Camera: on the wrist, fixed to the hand. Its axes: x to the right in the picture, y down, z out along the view.
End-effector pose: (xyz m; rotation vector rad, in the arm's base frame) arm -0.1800 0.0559 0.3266 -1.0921 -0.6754 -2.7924
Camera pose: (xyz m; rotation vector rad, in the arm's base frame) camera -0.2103 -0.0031 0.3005 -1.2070 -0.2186 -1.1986
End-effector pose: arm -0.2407 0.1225 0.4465 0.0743 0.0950 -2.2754
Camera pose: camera -0.2112 0.1045 0.3841 -0.0352 -0.4681 -0.7922
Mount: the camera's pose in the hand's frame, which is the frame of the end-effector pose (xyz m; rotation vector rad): -0.0002 0.0368 -0.0611 0.4117 -0.3439 1.4605
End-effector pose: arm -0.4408 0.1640 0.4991 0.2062 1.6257 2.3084
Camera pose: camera -0.4646 0.0981 0.5124 -1.5020 -1.2519 -1.4516
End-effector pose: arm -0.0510 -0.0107 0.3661 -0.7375 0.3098 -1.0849
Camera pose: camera -0.0605 -0.0247 0.2968 -0.1646 0.2273 0.3698
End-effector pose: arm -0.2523 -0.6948 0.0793 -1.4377 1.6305 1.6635
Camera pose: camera -0.2600 -0.7586 0.1103 -0.4457 -2.5200 -1.5947
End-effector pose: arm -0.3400 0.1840 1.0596 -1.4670 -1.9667 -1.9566
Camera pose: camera -0.3537 0.1281 1.1018 -2.1292 -0.6434 -0.6424
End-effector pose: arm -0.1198 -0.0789 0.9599 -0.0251 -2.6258 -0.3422
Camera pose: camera -0.0882 -0.0583 1.0204 -1.8057 -2.1762 0.7399
